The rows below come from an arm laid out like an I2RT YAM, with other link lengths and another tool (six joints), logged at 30 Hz.
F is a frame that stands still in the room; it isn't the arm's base.
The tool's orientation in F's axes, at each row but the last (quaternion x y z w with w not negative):
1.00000 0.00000 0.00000 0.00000
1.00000 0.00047 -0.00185 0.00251
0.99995 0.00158 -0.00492 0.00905
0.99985 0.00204 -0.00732 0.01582
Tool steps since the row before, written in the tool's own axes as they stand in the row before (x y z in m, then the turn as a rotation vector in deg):
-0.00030 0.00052 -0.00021 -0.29 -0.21 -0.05
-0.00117 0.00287 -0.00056 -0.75 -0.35 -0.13
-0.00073 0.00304 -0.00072 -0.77 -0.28 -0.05
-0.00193 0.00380 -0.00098 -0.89 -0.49 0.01
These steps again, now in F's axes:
-0.00030 -0.00052 0.00021 -0.29 0.21 0.05
-0.00117 -0.00287 0.00058 -0.75 0.35 0.13
-0.00071 -0.00303 0.00078 -0.77 0.28 0.05
-0.00190 -0.00377 0.00113 -0.89 0.49 -0.01

